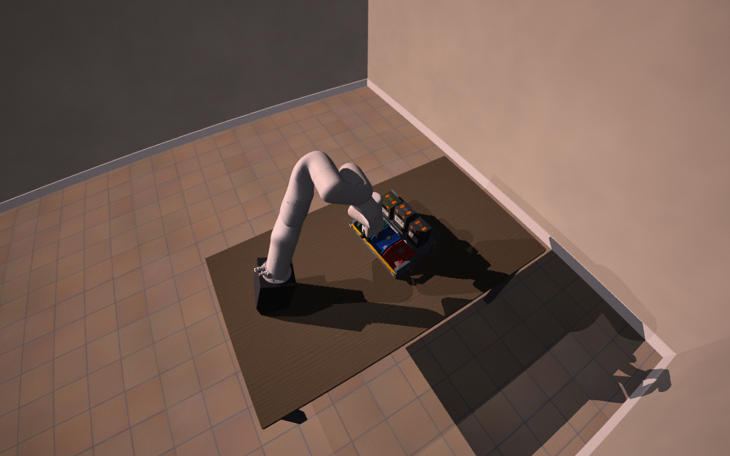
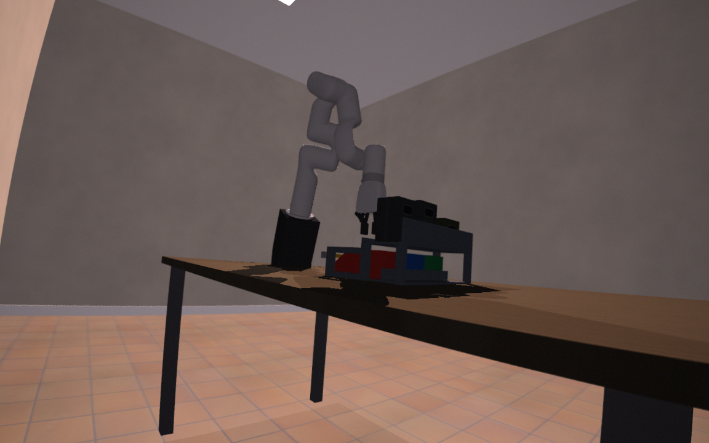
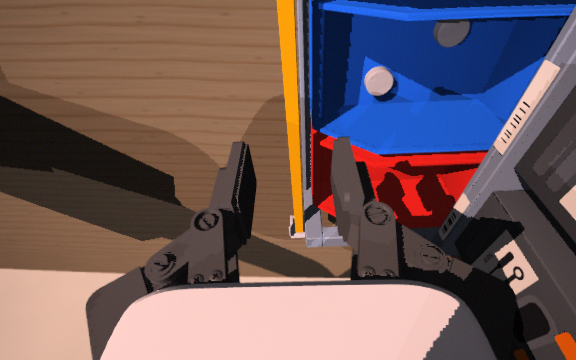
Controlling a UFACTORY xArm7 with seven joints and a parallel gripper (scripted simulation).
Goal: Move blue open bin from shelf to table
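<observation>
Now: the thin yellow bar 100 mm below my hand. Round my hand: red bin: 120 mm ahead, 100 mm to the right, 120 mm below; blue open bin: 100 mm ahead, 10 mm to the left, 120 mm below; green bin: 90 mm ahead, 130 mm to the left, 120 mm below.
</observation>
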